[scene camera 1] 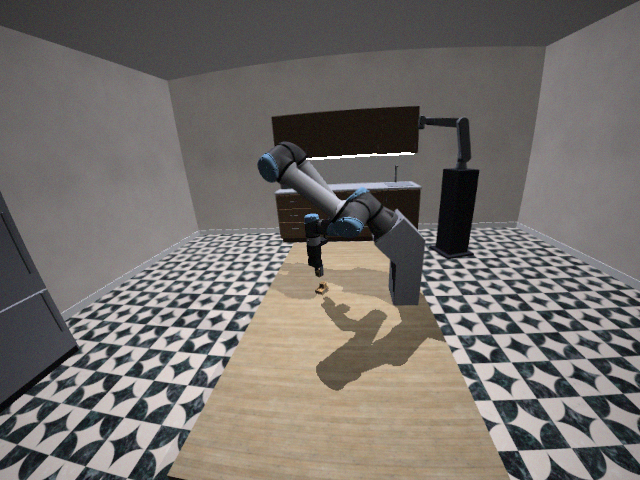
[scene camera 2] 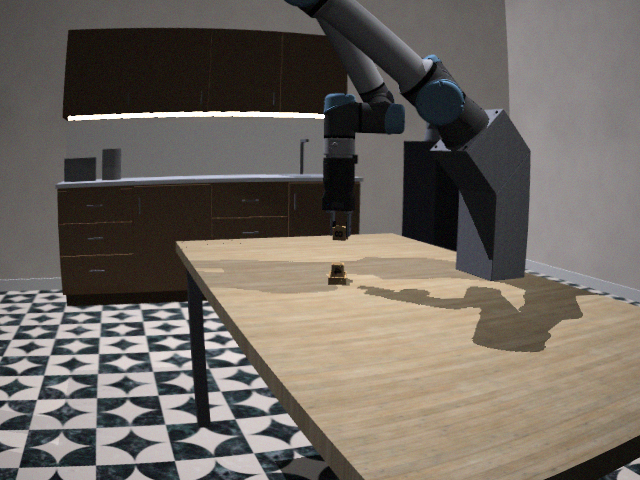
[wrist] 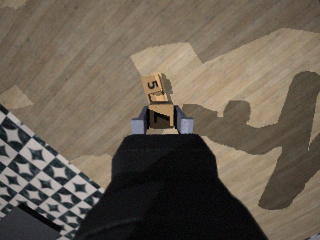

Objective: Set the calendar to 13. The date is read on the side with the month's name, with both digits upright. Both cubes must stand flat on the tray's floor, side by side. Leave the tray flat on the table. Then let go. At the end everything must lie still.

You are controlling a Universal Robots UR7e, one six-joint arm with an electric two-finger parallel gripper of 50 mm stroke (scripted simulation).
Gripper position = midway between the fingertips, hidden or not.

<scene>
In view: my gripper (scene camera 2: pixel 340 235).
My gripper shows as well in the wrist view (wrist: pixel 161 112).
</scene>
